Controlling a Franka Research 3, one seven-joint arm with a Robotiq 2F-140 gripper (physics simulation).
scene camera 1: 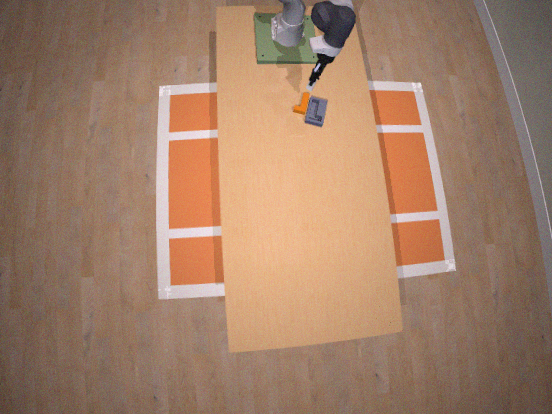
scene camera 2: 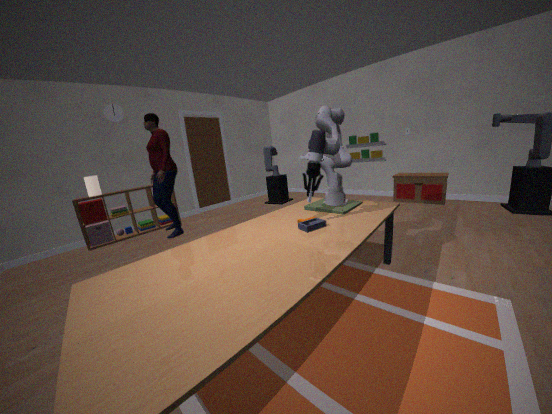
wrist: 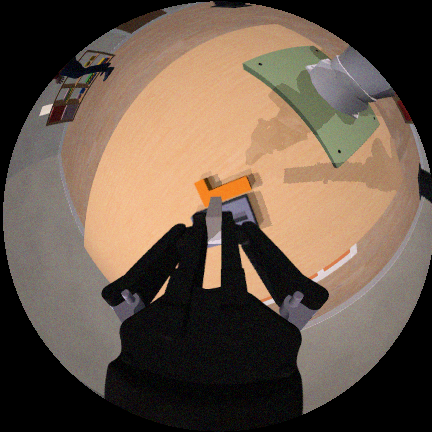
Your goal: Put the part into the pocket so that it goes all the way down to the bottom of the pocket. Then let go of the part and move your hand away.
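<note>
The orange L-shaped part (scene camera 1: 304, 105) (scene camera 2: 304, 220) (wrist: 230, 189) lies on the table beside the grey-blue block with the pocket (scene camera 1: 323, 107) (scene camera 2: 312, 226) (wrist: 240, 206). The part is outside the pocket, close against or right next to the block's long side; I cannot tell if they touch. The pocket looks empty in scene camera 1. My gripper (scene camera 1: 310, 87) (scene camera 2: 310, 199) (wrist: 216, 206) is shut with nothing between its fingers. It hangs above the table near the part, on the robot base's side. In the wrist view the fingers hide much of the block.
The green base plate (scene camera 1: 265, 47) (scene camera 2: 350, 206) (wrist: 280, 65) carries the arm's base at the table's far end. The wooden table (scene camera 1: 305, 225) (scene camera 2: 200, 280) (wrist: 145, 125) stands over an orange and white floor marking. A person (scene camera 2: 162, 165) stands beyond the table, near a low shelf.
</note>
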